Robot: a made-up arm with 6 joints. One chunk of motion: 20 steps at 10 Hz.
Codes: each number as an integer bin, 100 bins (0 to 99) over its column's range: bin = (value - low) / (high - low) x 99, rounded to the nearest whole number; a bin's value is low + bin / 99 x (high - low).
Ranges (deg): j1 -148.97..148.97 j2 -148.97..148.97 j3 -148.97..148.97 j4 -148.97..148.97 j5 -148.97..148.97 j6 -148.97..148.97
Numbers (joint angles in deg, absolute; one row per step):
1: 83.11 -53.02 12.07 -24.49 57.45 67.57
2: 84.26 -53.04 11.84 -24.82 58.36 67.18
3: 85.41 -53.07 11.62 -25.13 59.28 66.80
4: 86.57 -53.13 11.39 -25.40 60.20 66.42
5: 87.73 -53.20 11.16 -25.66 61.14 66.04
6: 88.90 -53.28 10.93 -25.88 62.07 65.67
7: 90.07 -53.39 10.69 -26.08 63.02 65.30
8: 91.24 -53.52 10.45 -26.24 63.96 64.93
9: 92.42 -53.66 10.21 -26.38 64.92 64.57
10: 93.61 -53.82 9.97 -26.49 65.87 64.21
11: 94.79 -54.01 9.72 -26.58 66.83 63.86
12: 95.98 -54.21 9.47 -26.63 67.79 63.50
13: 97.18 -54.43 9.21 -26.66 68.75 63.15
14: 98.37 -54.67 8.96 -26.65 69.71 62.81
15: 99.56 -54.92 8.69 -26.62 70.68 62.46
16: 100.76 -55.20 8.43 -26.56 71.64 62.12
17: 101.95 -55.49 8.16 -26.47 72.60 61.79
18: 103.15 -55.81 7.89 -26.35 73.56 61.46
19: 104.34 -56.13 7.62 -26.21 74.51 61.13
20: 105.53 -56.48 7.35 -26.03 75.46 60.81
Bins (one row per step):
1: 77 32 54 41 69 72
2: 77 32 53 41 69 72
3: 78 32 53 41 69 72
4: 78 32 53 41 70 72
5: 79 32 53 41 70 71
6: 79 32 53 41 70 71
7: 79 32 53 41 70 71
8: 80 32 53 41 71 71
9: 80 32 53 41 71 71
10: 81 32 53 41 71 71
11: 81 32 53 41 72 71
12: 81 31 53 41 72 71
13: 82 31 53 41 72 70
14: 82 31 52 41 73 70
15: 83 31 52 41 73 70
16: 83 31 52 41 73 70
17: 83 31 52 41 74 70
18: 84 31 52 41 74 70
19: 84 31 52 41 74 70
20: 85 31 52 41 75 70

